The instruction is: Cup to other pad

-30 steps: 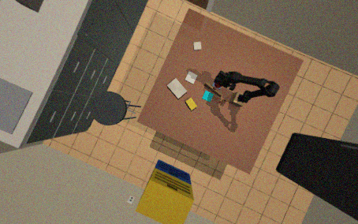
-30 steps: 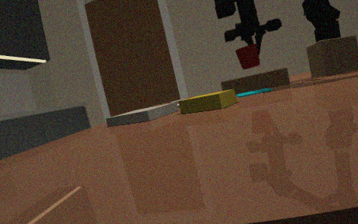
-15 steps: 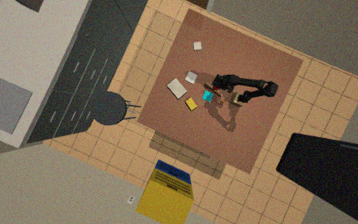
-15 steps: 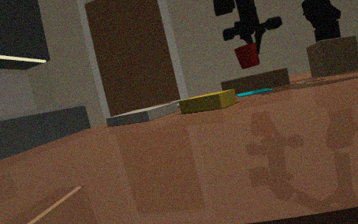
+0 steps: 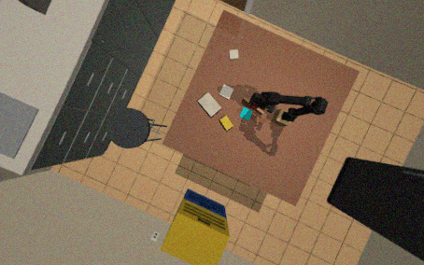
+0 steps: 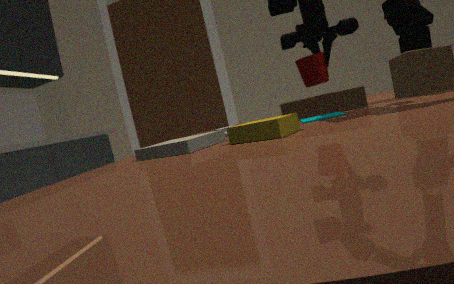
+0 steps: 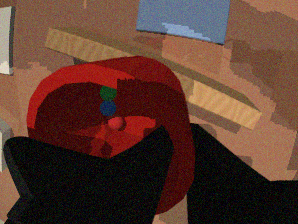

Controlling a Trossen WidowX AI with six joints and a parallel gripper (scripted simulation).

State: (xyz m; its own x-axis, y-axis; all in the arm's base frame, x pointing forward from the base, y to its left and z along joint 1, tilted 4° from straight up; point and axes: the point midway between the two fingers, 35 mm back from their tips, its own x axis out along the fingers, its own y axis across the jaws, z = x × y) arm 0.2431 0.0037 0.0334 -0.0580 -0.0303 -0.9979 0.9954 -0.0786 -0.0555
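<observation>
Right now the blue marble is 50 mm ahead of my gripper tip and 20 mm below it. Also, from my gripper tip: cyan pad 50 mm ahead, 70 mm to the left, 120 mm below; red cup 30 mm ahead; low brown bar 20 mm ahead, 10 mm to the right, 100 mm below.
</observation>
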